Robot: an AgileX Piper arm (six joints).
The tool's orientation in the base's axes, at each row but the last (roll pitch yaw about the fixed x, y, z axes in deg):
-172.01, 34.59, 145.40
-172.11, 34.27, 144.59
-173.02, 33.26, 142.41
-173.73, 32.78, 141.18
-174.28, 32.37, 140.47
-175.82, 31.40, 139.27
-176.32, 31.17, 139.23
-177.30, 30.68, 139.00
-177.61, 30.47, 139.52
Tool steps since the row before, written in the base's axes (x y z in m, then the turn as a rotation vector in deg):
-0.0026, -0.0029, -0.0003, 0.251, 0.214, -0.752
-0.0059, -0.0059, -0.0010, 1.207, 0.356, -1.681
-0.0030, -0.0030, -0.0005, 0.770, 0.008, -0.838
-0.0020, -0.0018, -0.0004, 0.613, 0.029, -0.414
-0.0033, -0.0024, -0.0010, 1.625, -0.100, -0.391
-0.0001, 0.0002, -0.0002, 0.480, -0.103, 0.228
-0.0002, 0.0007, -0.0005, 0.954, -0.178, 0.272
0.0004, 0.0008, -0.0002, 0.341, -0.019, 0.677
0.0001, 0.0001, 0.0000, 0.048, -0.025, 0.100
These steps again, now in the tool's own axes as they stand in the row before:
0.0006, -0.0038, 0.0005, 0.357, 0.408, 0.617
0.0017, -0.0081, 0.0012, 0.304, 1.231, 1.674
0.0007, -0.0042, 0.0006, -0.047, 0.598, 0.967
0.0006, -0.0026, 0.0004, -0.162, 0.470, 0.549
0.0014, -0.0039, 0.0007, -0.903, 1.056, 0.935
0.0003, 0.0001, 0.0001, -0.487, 0.237, 0.013
0.0008, 0.0004, 0.0001, -0.858, 0.500, 0.170
0.0003, 0.0009, 0.0000, -0.577, 0.188, -0.454
0.0000, 0.0001, 0.0000, -0.096, 0.010, -0.060

